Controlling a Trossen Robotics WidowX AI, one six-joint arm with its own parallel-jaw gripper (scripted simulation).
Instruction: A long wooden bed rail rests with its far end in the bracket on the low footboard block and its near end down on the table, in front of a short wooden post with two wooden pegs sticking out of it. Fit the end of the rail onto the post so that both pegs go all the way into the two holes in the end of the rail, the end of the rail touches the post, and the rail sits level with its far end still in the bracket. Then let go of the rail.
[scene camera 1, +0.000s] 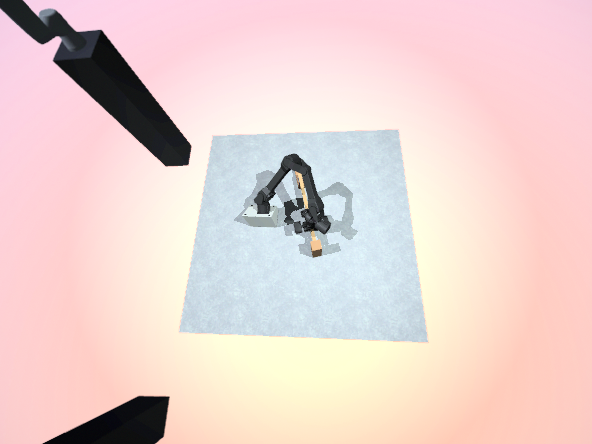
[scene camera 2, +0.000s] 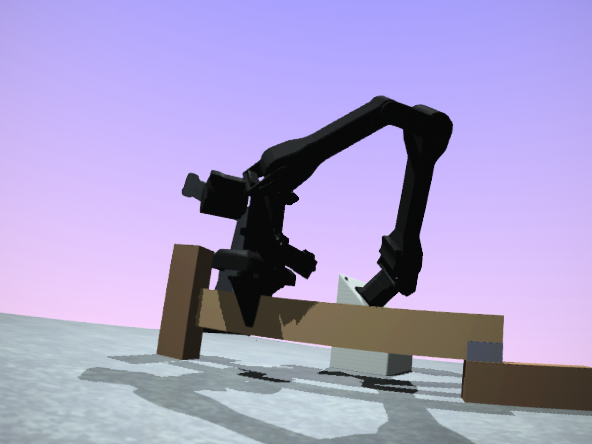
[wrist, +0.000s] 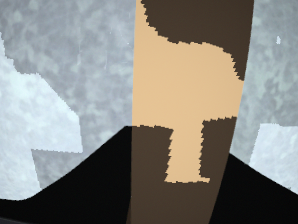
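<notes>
Scene camera 2 shows a long wooden rail (scene camera 2: 422, 333) and my gripper (scene camera 2: 252, 327). Wrist view: my gripper (wrist: 157, 137), with the rail (wrist: 188, 74) visible too.
</notes>
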